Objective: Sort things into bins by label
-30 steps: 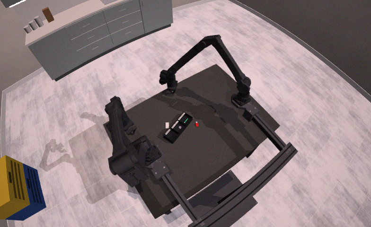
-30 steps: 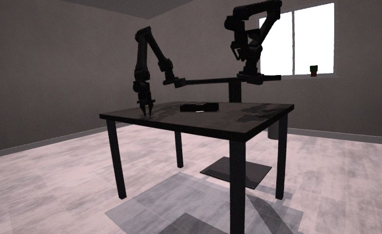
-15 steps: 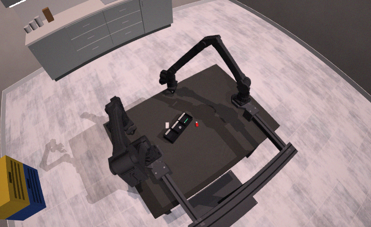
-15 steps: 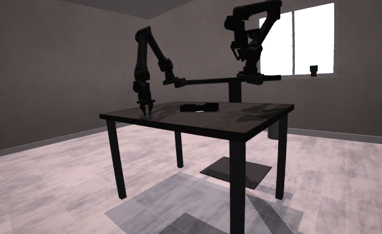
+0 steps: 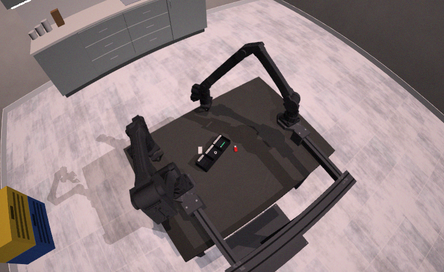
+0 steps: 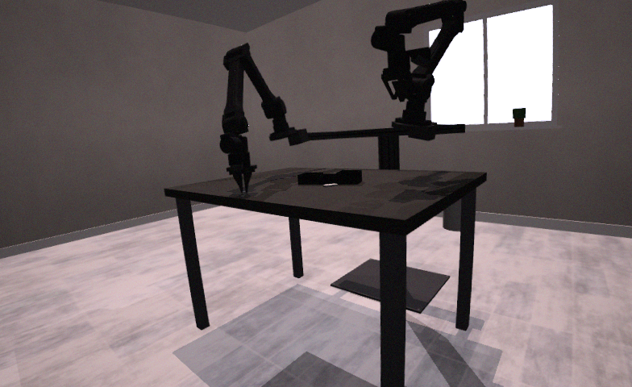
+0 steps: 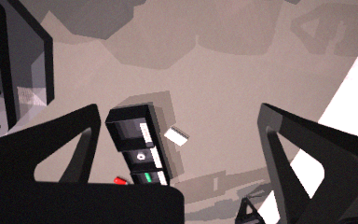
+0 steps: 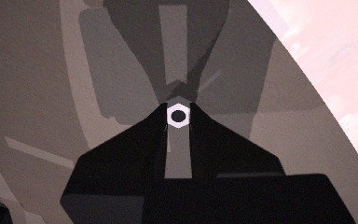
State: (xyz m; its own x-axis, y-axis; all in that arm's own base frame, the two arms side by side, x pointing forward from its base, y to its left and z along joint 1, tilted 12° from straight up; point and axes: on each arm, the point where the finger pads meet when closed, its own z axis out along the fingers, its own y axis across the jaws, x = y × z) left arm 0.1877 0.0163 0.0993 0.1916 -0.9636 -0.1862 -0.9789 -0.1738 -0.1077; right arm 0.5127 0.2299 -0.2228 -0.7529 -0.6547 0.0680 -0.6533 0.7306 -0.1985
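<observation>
My right gripper is now 32 cm past the black labelled bin, 15 cm to the right of it and 1 cm below it. Also, from my right hand: red usb stick (37 cm behind, 1 cm to the left, 1 cm below); green battery (30 cm behind, 7 cm to the left); white card (25 cm behind, 21 cm to the left, 1 cm below).
</observation>
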